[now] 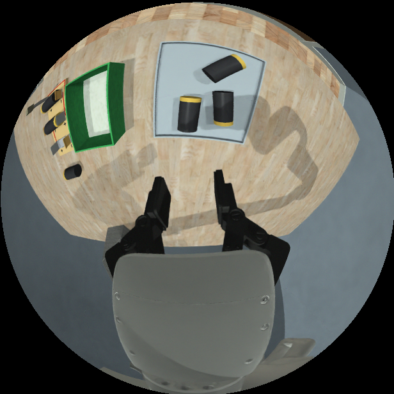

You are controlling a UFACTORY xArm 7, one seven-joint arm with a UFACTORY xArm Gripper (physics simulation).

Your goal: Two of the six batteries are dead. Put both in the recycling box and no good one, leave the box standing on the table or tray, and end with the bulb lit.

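My gripper [189,183] is open and empty, above the table in front of the tray. Three black batteries with yellow ends lie on the grey-blue tray [171,67]: a slanted battery [223,69] at the back, a battery [189,116] at front left with its yellow end away from me, and a battery [223,106] beside it with its yellow end towards me. A fourth battery [73,172] lies on the table at left. Two more batteries [49,103] [52,125] sit on the yellowish holder board [62,131]. The green recycling box [118,105] stands upright; its visible floor is pale. I cannot make out the bulb.
The green box stands between the holder board and the tray, close to the board. A thin dark bar [37,106] sticks out at the board's far left. The wooden table [320,130] has a curved-looking edge, and arm shadows fall across it.
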